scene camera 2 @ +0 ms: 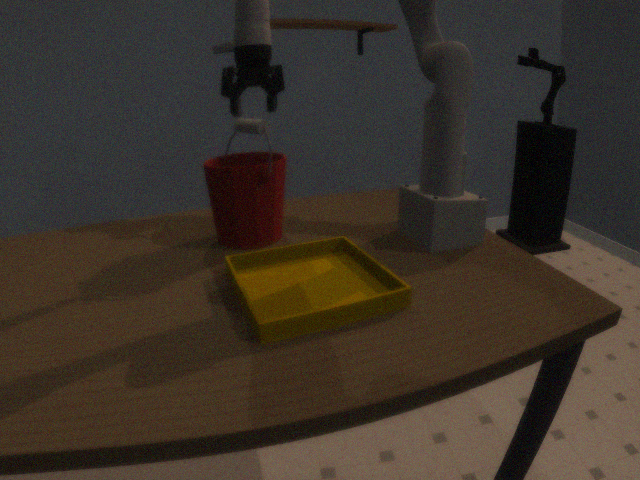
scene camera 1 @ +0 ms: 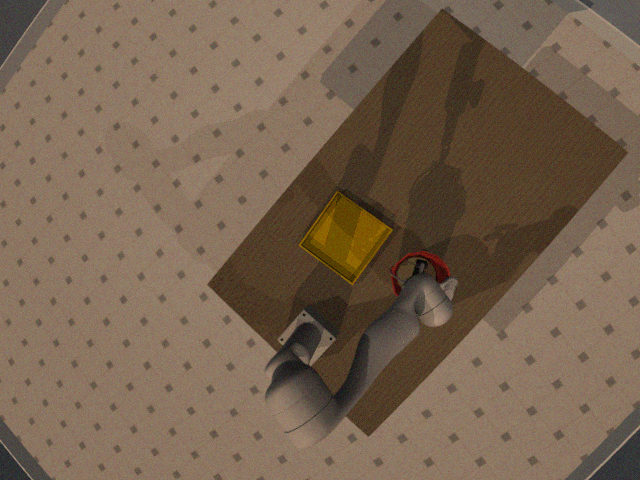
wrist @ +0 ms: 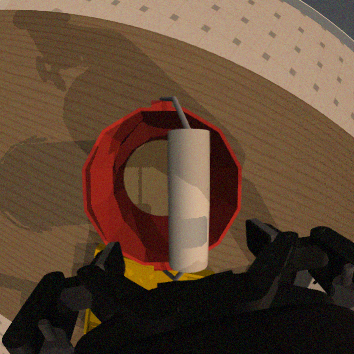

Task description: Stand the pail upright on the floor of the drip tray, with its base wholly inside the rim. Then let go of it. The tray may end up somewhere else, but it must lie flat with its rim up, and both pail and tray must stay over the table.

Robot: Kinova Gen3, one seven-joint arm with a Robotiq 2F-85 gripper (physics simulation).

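Pixels of known places: gripper, fingertip midpoint: point(scene camera 2: 254, 114) point(wrist: 184, 245); arm's base, origin of the base link: point(scene camera 2: 439, 192) point(scene camera 1: 307, 335).
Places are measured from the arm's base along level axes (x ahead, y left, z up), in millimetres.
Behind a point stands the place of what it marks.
Note:
A red pail point(scene camera 1: 443, 266) {x 484, y -121, z 46 mm} point(scene camera 2: 247, 201) {x 404, y -22, z 1 mm} point(wrist: 102, 185) {x 473, y -65, z 18 mm} stands upright on the table, beside the tray and outside it. Its wire handle is raised, with a white cylindrical grip point(scene camera 2: 249, 125) {x 391, y -89, z 146 mm} point(wrist: 189, 195) {x 390, y -117, z 158 mm} above the pail's mouth. The yellow square drip tray point(scene camera 1: 326, 264) {x 202, y 138, z -71 mm} point(scene camera 2: 336, 316) {x 298, y 282, z -87 mm} point(wrist: 142, 274) {x 350, y 91, z -101 mm} lies flat, rim up, with nothing in it; the arm's fingers partly hide it in the wrist view. My gripper point(scene camera 1: 420, 266) point(scene camera 2: 253, 109) {x 379, y -87, z 169 mm} point(wrist: 184, 245) {x 379, y -87, z 169 mm} is open and empty, pointing down. Its fingertips are slightly above the white grip, one towards each side of it, in scene camera 2.
The wooden table point(scene camera 1: 516, 155) {x 945, y -35, z -105 mm} point(scene camera 2: 155, 408) {x 544, y 418, z -105 mm} carries the arm's white base block point(scene camera 2: 444, 222) {x 24, y 72, z -42 mm}, to the right of the pail in scene camera 2. A wall shelf point(scene camera 2: 330, 24) and a black pedestal point(scene camera 2: 542, 180) with a small arm stand behind, off the table.

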